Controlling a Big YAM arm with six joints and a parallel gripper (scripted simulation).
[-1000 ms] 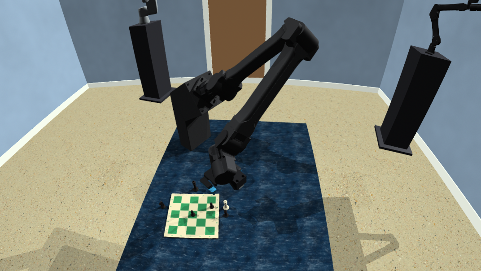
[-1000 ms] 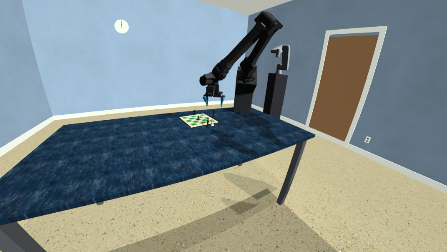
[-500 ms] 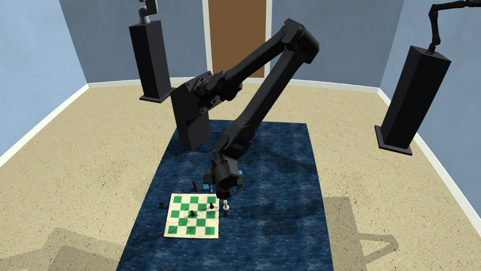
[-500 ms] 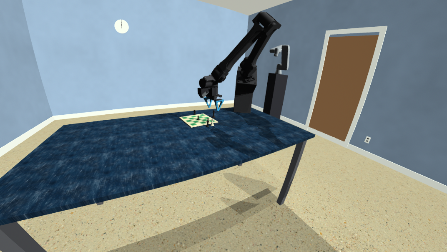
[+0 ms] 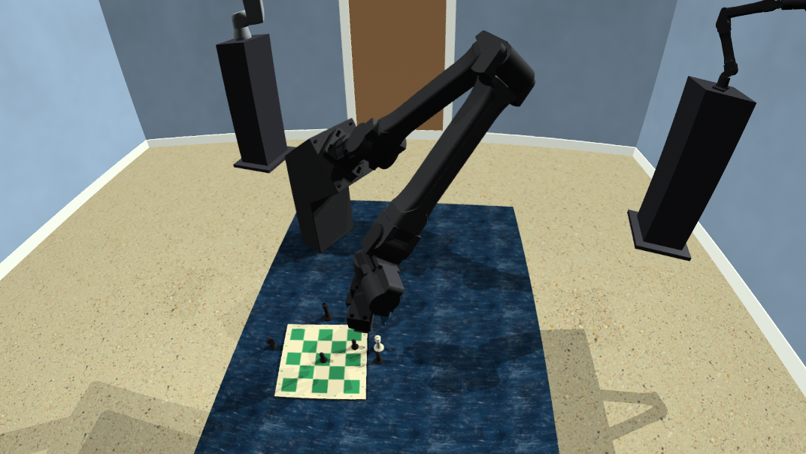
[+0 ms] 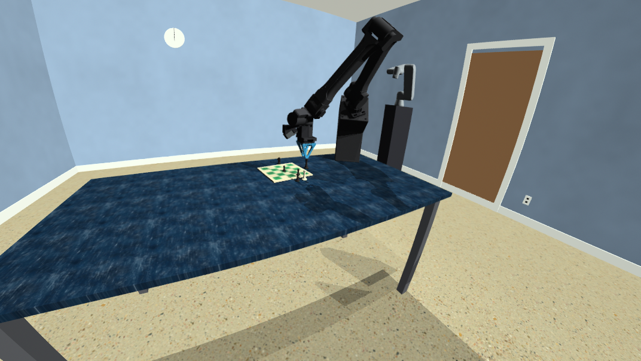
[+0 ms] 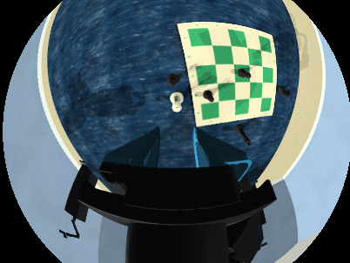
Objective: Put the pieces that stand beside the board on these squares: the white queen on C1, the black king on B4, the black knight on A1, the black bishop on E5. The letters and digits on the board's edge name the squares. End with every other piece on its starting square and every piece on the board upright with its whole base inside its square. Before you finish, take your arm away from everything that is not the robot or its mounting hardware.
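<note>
Now: the white queen 10 cm below my hand. Round my hand: black king: 4 cm behind, 17 cm to the right, 9 cm below; then cream board: 9 cm ahead, 11 cm to the right, 12 cm below.
</note>
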